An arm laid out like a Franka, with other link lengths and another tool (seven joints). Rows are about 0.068 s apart.
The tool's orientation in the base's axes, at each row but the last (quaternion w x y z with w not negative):
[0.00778, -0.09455, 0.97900, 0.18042]
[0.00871, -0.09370, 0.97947, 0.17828]
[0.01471, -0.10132, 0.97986, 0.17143]
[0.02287, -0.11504, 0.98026, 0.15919]
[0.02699, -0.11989, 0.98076, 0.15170]
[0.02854, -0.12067, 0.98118, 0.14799]
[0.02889, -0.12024, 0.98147, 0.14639]
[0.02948, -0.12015, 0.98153, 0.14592]
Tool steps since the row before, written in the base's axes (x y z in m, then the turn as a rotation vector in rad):
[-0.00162, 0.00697, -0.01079, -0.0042, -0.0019, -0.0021]
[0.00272, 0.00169, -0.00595, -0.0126, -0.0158, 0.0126]
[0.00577, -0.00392, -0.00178, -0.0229, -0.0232, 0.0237]
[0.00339, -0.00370, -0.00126, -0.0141, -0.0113, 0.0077]
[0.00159, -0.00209, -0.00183, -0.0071, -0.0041, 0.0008]
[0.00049, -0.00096, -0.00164, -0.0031, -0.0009, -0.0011]
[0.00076, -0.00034, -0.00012, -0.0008, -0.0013, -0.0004]
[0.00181, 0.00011, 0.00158, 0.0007, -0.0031, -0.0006]
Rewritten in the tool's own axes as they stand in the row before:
[0.00085, 0.00290, 0.01259, 0.0046, -0.0017, 0.0014]
[-0.00268, -0.00102, 0.00612, 0.0146, -0.0078, -0.0171]
[-0.00478, -0.00538, 0.00031, 0.0254, -0.0088, -0.0300]
[-0.00239, -0.00459, 0.00005, 0.0156, -0.0048, -0.0110]
[-0.00090, -0.00285, 0.00113, 0.0077, -0.0018, -0.0021]
[-0.00011, -0.00148, 0.00129, 0.0033, -0.0004, 0.0007]
[-0.00065, -0.00054, 0.00003, 0.0011, -0.0011, 0.0000]
[-0.00193, 0.00010, -0.00144, 0.0001, -0.0032, -0.0003]

